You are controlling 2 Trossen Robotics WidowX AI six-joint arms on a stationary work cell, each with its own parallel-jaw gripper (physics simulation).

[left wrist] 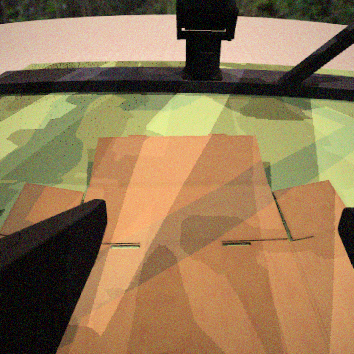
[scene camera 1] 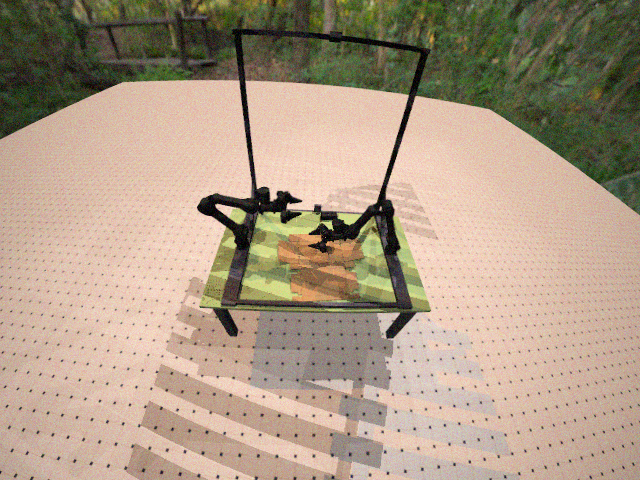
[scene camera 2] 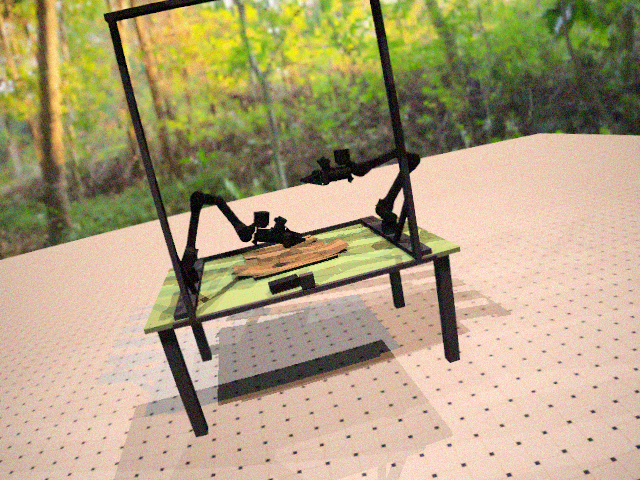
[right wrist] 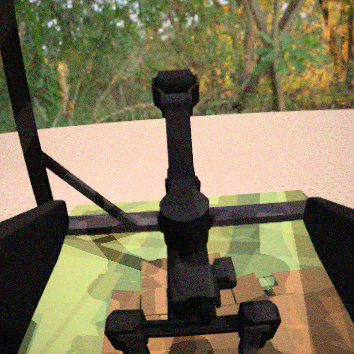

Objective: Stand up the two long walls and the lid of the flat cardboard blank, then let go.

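Seen in the pictures: left gripper, between the fingertips: [left wrist: 224, 215] [scene camera 1: 308, 239] [scene camera 2: 304, 237]; right gripper, between the fingertips: [scene camera 1: 302, 207] [scene camera 2: 301, 181] [right wrist: 187, 210]; left arm's base, origin of its link: [scene camera 1: 390, 251]; right arm's base, origin of its link: [left wrist: 201, 73] [scene camera 1: 242, 245] [scene camera 2: 391, 231].
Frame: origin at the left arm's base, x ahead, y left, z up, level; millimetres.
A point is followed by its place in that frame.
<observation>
The orange-brown cardboard blank [scene camera 1: 324, 281] {x 426, y 227, z -11 mm} [scene camera 2: 294, 259] {x 461, y 14, z -17 mm} [left wrist: 200, 280] {x 546, y 4, z -17 mm} [right wrist: 295, 295] {x 309, y 187, z -8 mm} lies flat on the table, its panels spread out with slots and creases showing in the left wrist view. No wall or lid stands up in the visible parts. My left gripper [scene camera 1: 312, 240] {x 522, y 1, z 74 mm} [scene camera 2: 302, 239] {x 522, y 1, z 74 mm} [left wrist: 224, 215] {x 522, y 1, z 74 mm} is open and empty, low over the blank; whether it touches the cardboard is unclear. My right gripper [scene camera 1: 300, 206] {x 563, y 0, z 315 mm} [scene camera 2: 303, 180] {x 563, y 0, z 315 mm} is open and empty, well above the table and off to one side of the blank. The left arm hides part of the blank in the right wrist view.
The green patterned table [scene camera 1: 261, 295] {x 758, y 321, z -19 mm} [scene camera 2: 222, 299] {x 138, y -254, z -19 mm} has dark rails along its edges. A tall black frame [scene camera 1: 246, 118] {x 880, y -341, z 626 mm} [scene camera 2: 138, 124] {x 36, y -380, z 663 mm} rises over it. A small black device [scene camera 1: 326, 214] {x 398, y -300, z 15 mm} [scene camera 2: 284, 284] {x 377, y -332, z 5 mm} is mounted at the table edge farthest from scene camera 1.
</observation>
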